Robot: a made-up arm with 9 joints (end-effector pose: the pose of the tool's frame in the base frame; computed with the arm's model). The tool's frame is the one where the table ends. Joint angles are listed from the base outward.
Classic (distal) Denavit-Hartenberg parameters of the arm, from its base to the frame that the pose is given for. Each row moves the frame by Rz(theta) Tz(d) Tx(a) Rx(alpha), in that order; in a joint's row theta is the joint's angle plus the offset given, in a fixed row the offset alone. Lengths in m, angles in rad.
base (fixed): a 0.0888  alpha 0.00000  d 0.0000  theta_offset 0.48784
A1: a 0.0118  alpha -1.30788  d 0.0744  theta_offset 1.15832
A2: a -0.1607  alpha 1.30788  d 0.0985  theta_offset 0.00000
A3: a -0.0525  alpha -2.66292  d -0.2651  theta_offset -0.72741
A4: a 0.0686  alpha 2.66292  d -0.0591  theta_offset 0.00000
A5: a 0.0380  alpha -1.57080  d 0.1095  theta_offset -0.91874
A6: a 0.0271  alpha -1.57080  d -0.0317  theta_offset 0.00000
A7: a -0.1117  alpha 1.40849  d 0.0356  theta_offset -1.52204
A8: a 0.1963  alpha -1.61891  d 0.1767  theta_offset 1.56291
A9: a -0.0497  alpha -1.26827  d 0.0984  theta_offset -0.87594
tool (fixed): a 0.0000  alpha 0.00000  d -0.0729  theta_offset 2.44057
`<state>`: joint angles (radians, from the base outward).
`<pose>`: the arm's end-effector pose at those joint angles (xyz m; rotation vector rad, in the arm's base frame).
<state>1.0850 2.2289 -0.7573 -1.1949 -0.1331 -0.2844 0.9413 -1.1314 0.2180</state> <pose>0.2329 -0.0308 0.2437 -0.2809 -2.1285 -1.7141</pose>
Working (the frame after each row of the table, in the pose's form):
after base (fixed): 0.0784 0.0416 0.0000 0.0000 0.0000 0.4878
after A1: 0.0676 0.0463 0.0744 -0.3538 -1.6999 2.2179
after A2: -0.0473 0.0286 0.2228 2.4537 -0.5107 -1.3849
after A3: 0.1703 0.0011 0.3807 0.8829 1.2145 0.7322
after A4: 0.1186 0.0023 0.3063 2.0674 0.1498 -1.9282
after A5: 0.0064 -0.0011 0.2776 1.5213 2.0247 -0.4786
after A6: -0.0130 0.0349 0.2858 0.3491 1.7854 1.0460
after A7: 0.0473 0.0282 0.3861 0.8048 1.7996 -0.6695
after A8: 0.1642 -0.0146 0.1531 -0.1439 1.2565 0.7993
after A9: 0.2202 0.0398 0.2310 -1.6371 0.8559 0.9500

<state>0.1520 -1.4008 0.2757 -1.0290 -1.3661 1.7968 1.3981 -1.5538 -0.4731</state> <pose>-0.1399 0.0330 0.0031 -1.3645 0.3764 1.2017</pose>
Working (the frame after each row of the table, in the pose's form):
after base (fixed): 0.0784 0.0416 0.0000 0.0000 0.0000 0.4878
after A1: 0.0758 0.0531 0.0744 -0.9180 -1.1546 1.5065
after A2: -0.0509 -0.0041 -0.0529 1.1262 -0.8954 1.1425
after A3: -0.0863 0.2445 -0.1528 -1.2174 -0.8859 -0.3964
after A4: -0.0832 0.1768 -0.0928 1.1386 -1.6146 1.2157
after A5: -0.0573 0.0712 -0.1330 0.2349 0.4402 -0.0279
after A6: -0.0740 0.1041 -0.1524 -0.6075 -1.1523 1.2986
after A7: -0.0977 -0.0058 -0.1858 0.5432 -0.1207 1.6694
after A8: -0.0645 0.1046 0.0518 -0.6812 -1.3130 1.0792
after A9: -0.1702 0.0967 0.0217 -0.7919 -1.1101 -0.8597

